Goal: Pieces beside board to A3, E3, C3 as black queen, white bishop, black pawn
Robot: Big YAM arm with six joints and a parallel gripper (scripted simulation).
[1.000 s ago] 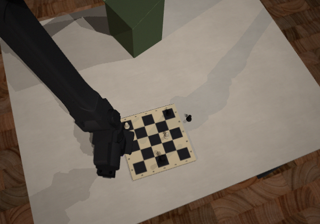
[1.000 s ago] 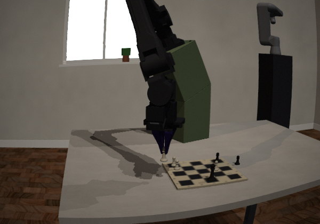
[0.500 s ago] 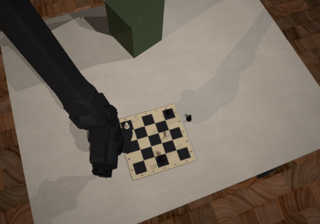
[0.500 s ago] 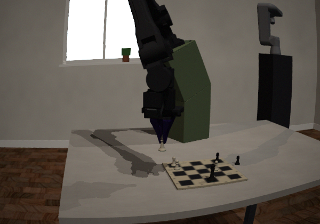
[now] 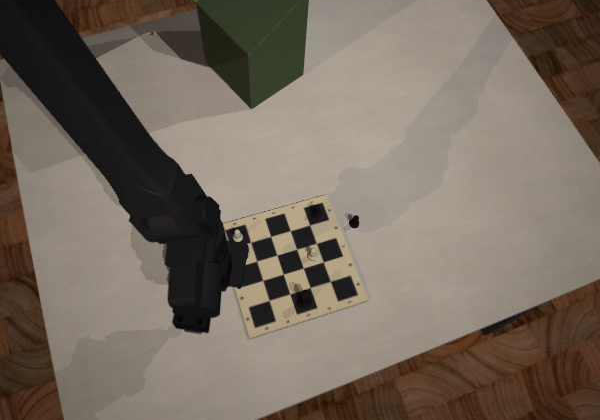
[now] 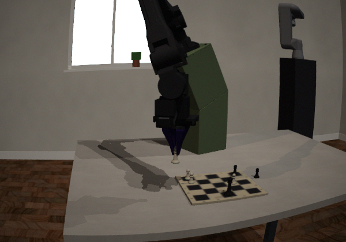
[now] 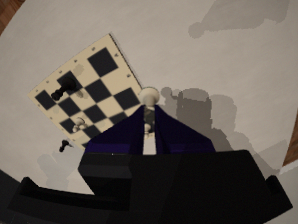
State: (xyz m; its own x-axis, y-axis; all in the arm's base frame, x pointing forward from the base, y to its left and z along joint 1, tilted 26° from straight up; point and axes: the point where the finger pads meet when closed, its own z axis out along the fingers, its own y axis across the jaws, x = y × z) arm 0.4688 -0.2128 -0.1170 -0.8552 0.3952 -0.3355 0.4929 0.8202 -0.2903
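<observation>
Now: the white bishop 1 cm below my hand. Round my hand: black queen 13 cm to the left, 9 cm below, 5 cm ahead; chessboard 14 cm to the left, 12 cm below, 2 cm behind.
</observation>
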